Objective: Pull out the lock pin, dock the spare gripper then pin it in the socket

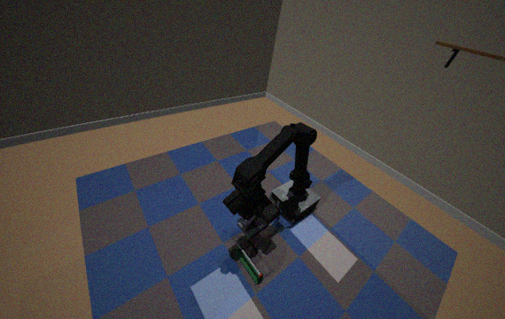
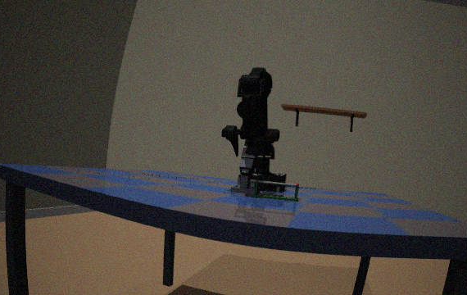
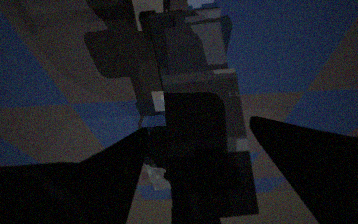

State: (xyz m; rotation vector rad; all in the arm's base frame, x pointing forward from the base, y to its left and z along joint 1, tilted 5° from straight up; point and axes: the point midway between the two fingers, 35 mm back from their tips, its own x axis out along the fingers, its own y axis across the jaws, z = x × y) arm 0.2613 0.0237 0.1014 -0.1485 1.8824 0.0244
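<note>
Now: the spare gripper 10 mm ahead of my gripper tip. The rest, counted from my gripper tip: socket 30 mm ahead, 10 mm to the left, 60 mm below; green rack 120 mm ahead, 130 mm to the left, 90 mm below.
</note>
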